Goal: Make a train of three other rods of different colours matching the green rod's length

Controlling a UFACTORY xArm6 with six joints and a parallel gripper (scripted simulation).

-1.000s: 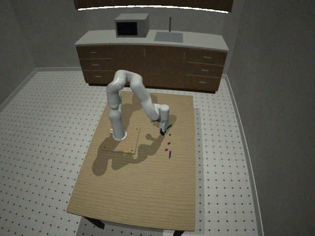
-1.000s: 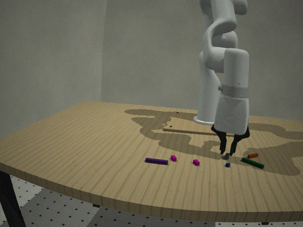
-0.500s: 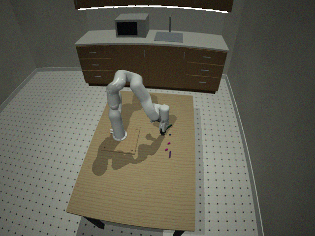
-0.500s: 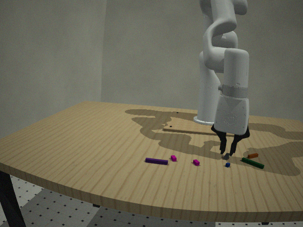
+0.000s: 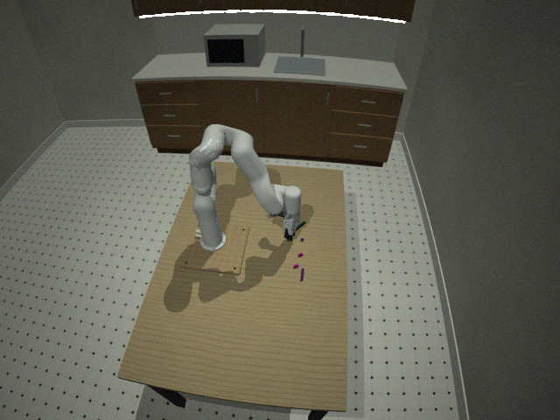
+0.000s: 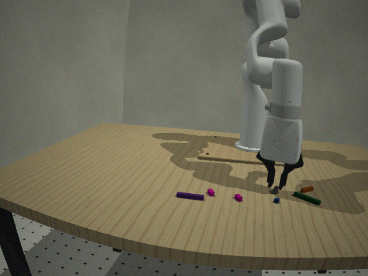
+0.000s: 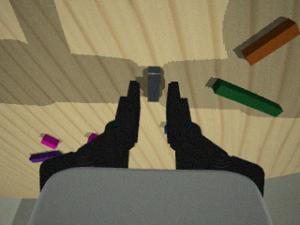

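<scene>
Right now the grey rod is 30 mm below my hand. The rest, counted from my hand: green rod 20 mm ahead, 90 mm to the left, 30 mm below; then blue rod 60 mm ahead, 10 mm to the left, 30 mm below; then orange rod 30 mm behind, 90 mm to the left, 30 mm below.
</scene>
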